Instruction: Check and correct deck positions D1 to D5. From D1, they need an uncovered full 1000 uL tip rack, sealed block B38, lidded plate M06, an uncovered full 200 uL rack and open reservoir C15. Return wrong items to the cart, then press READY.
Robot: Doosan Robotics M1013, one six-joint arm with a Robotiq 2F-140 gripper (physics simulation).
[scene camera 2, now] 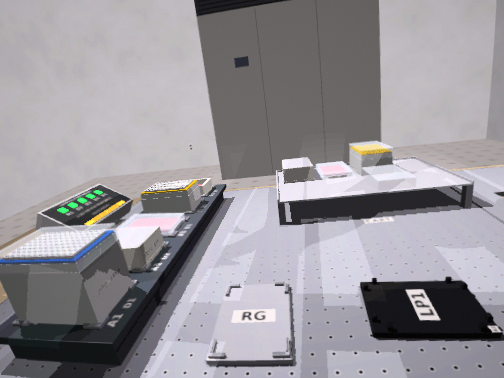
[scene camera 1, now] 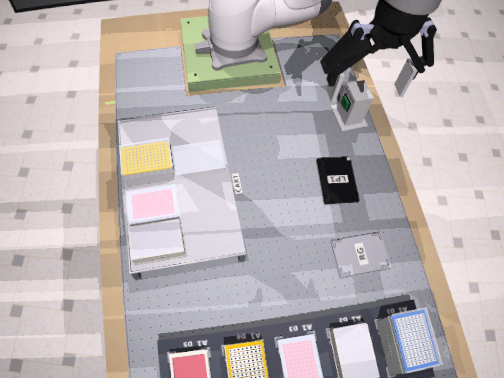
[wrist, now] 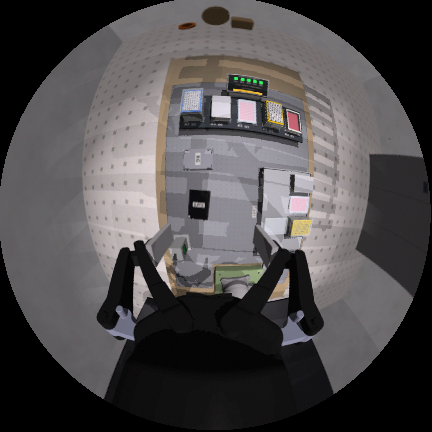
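In scene camera 1 you'd see my gripper (scene camera 1: 355, 44), which is the same spot as (wrist: 302, 297), so the gripper shows in the wrist view too. My gripper is out of frame in scene camera 2. There's a cart (scene camera 2: 428, 175), though, and that's the same spot on it as (scene camera 1: 188, 128).
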